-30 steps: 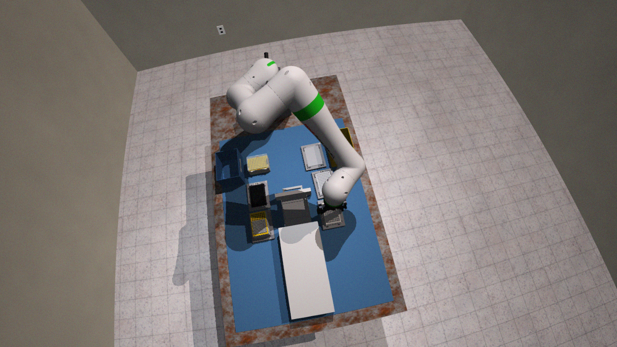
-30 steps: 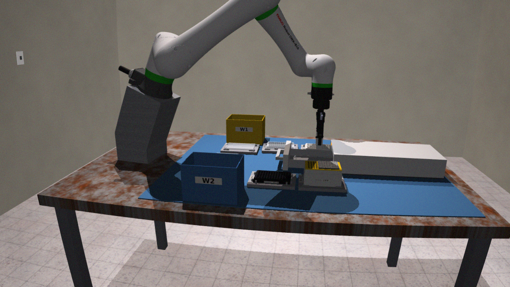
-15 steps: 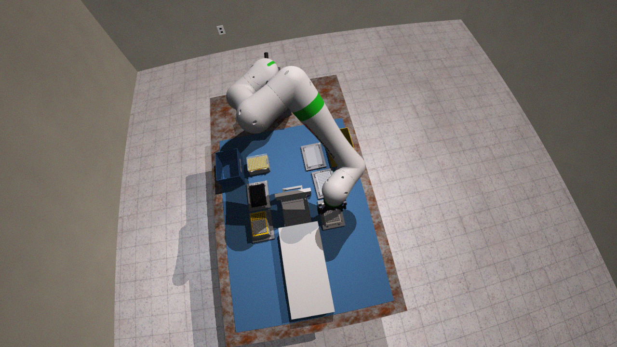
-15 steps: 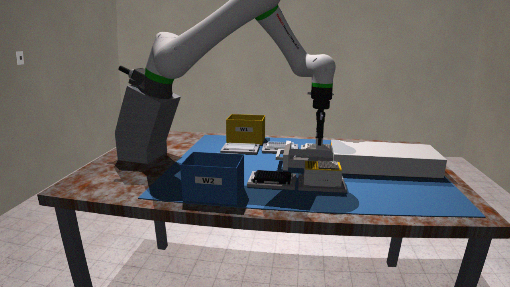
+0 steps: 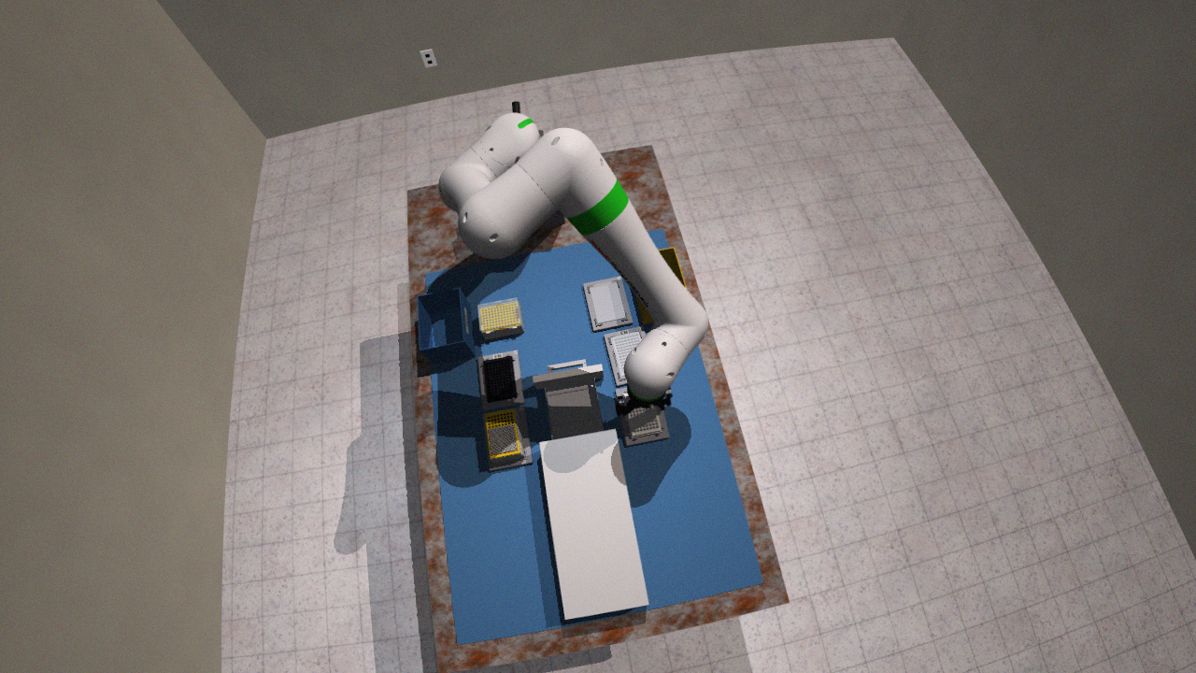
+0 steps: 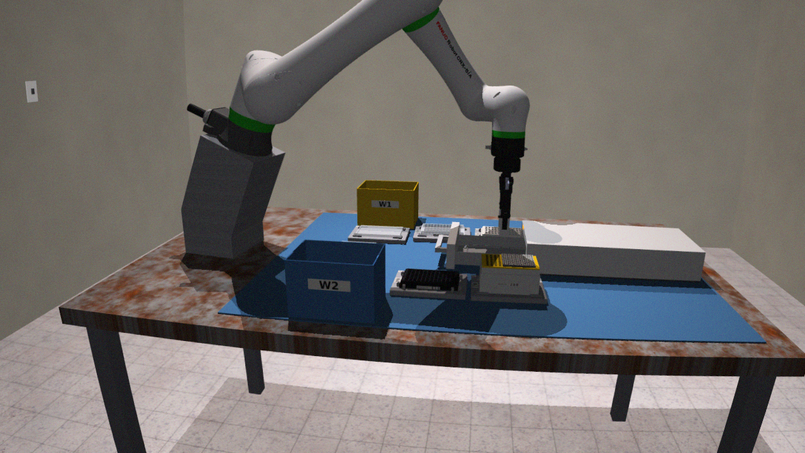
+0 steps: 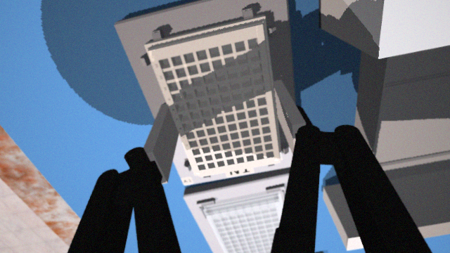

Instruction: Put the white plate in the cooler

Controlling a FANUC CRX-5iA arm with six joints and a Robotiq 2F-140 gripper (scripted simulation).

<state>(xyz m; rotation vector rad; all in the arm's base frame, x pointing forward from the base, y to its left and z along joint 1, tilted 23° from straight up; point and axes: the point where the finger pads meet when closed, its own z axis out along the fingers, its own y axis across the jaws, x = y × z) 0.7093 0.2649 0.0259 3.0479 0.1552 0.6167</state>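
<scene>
The white plate is 20 mm below my hand. The rest, counted from my hand: cooler CD: 130 mm ahead, 170 mm to the right; then grey nest N1: 30 mm below; then grey drawer: 190 mm to the right, 10 mm below.
</scene>
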